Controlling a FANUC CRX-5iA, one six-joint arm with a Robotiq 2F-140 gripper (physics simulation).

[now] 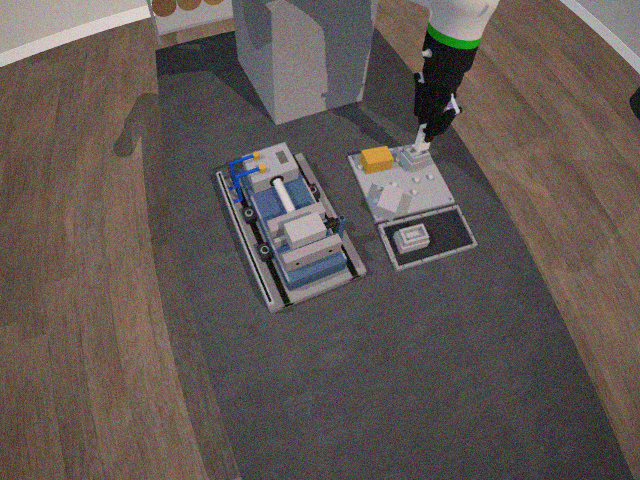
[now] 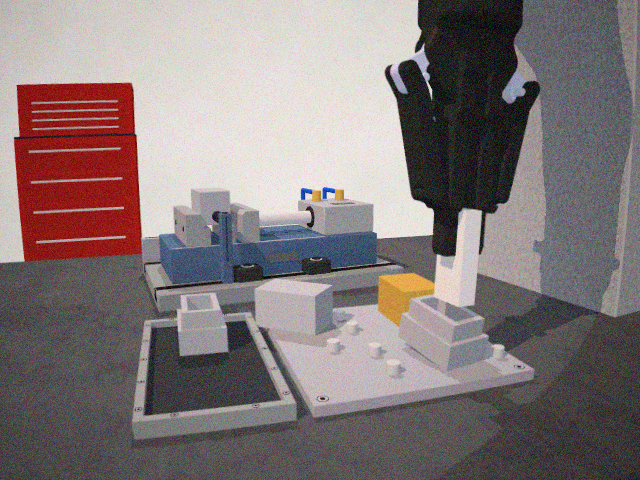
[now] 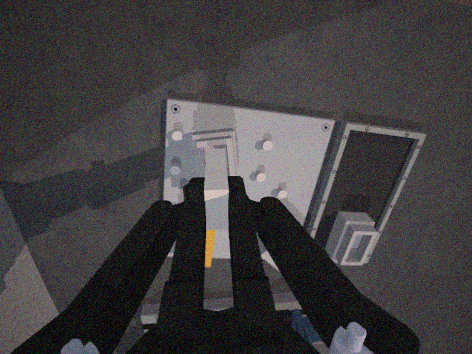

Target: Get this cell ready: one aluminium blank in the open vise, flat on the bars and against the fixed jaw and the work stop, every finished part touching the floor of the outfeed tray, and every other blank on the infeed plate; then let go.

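Places are measured from the arm's base along level axes (x ahead, y left, z up), in metres.
Pixels of known places: gripper, fingertip midpoint: (image 1: 421, 148) (image 2: 453, 300) (image 3: 216, 165).
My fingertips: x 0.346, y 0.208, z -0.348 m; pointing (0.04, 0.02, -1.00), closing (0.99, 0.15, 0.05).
Note:
Behind a point stands the place of what it marks.
My gripper (image 1: 422, 146) {x 0.346, y 0.208, z -0.348 m} (image 2: 455, 302) {x 0.346, y 0.208, z -0.348 m} (image 3: 216, 165) {x 0.346, y 0.208, z -0.348 m} is shut and empty. Its long pale fingertips are low at a grey pocketed, stepped part (image 1: 413, 160) {x 0.369, y 0.180, z -0.357 m} (image 2: 444, 338) {x 0.360, y 0.221, z -0.372 m} on the infeed plate (image 1: 438, 195) {x 0.445, y 0.218, z -0.394 m} (image 2: 351, 382) {x 0.434, y 0.225, z -0.394 m} (image 3: 300, 150) {x 0.439, y 0.214, z -0.394 m}; contact is unclear. A plain blank (image 1: 395, 197) {x 0.447, y 0.104, z -0.358 m} (image 2: 293, 307) {x 0.450, y 0.115, z -0.371 m} stands turned on the plate. Another blank (image 1: 305, 230) {x 0.512, y -0.098, z -0.283 m} (image 2: 210, 201) {x 0.506, y -0.066, z -0.295 m} sits upright between the vise's fixed jaw (image 1: 312, 252) {x 0.542, y -0.094, z -0.307 m} (image 2: 190, 227) {x 0.531, y -0.042, z -0.320 m} and moving jaw, beside the work stop (image 1: 341, 226) {x 0.500, y -0.029, z -0.324 m} (image 2: 225, 253) {x 0.495, y -0.022, z -0.348 m}; its seating is hidden. Another pocketed part (image 1: 412, 237) {x 0.531, y 0.110, z -0.375 m} (image 2: 202, 330) {x 0.530, y 0.140, z -0.376 m} (image 3: 355, 240) {x 0.534, y 0.112, z -0.376 m} stands in the outfeed tray (image 1: 436, 256) {x 0.577, y 0.149, z -0.390 m} (image 2: 214, 424) {x 0.531, y 0.251, z -0.398 m}.
An orange block (image 1: 376, 159) {x 0.348, y 0.102, z -0.359 m} (image 2: 405, 295) {x 0.355, y 0.139, z -0.362 m} (image 3: 210, 247) {x 0.353, y 0.107, z -0.359 m} stands on the plate beside the stepped part. Several small pegs rise from the plate. The blue vise body (image 1: 317, 272) {x 0.563, y -0.091, z -0.345 m} (image 2: 341, 248) {x 0.348, y -0.063, z -0.359 m} carries a cylinder and blue hoses. A grey pedestal (image 1: 299, 67) {x 0.150, y -0.013, z -0.242 m} and a red cabinet (image 2: 77, 196) stand behind.

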